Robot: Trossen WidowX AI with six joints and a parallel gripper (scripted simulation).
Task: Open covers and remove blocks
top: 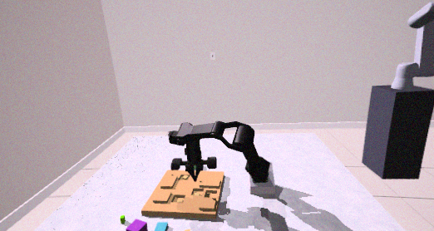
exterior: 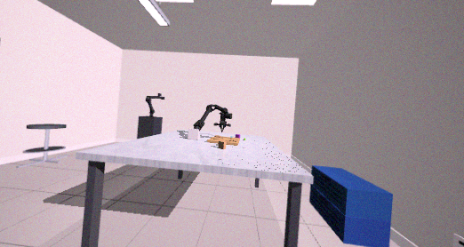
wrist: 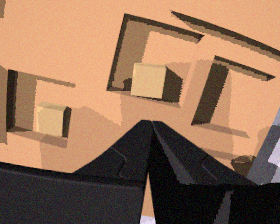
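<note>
Right now the tan wooden puzzle board is 40 mm ahead of my gripper tip, 20 mm to the right of it and 60 mm below it.
</note>
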